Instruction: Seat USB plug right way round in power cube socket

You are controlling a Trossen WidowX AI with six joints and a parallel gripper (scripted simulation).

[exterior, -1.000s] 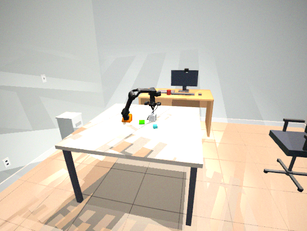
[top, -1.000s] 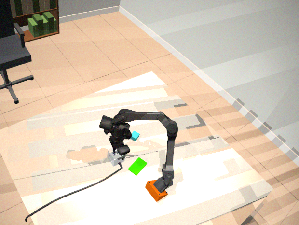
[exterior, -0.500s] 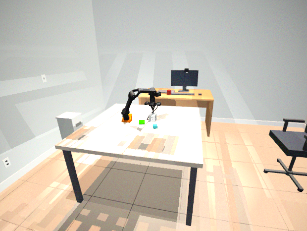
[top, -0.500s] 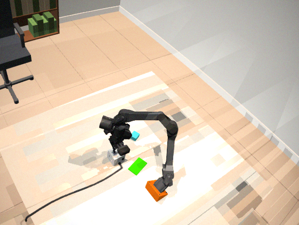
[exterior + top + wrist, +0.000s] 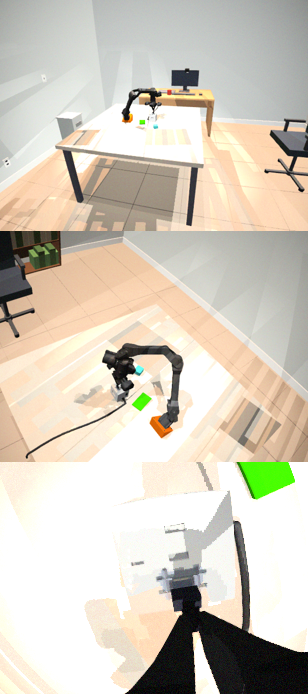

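Right now the dark USB plug is 20 mm below my gripper tip. The rest, counted from my gripper tip: flat green block 120 mm behind, 90 mm to the right, 110 mm below; then cyan block 50 mm ahead, 220 mm to the right, 100 mm below.
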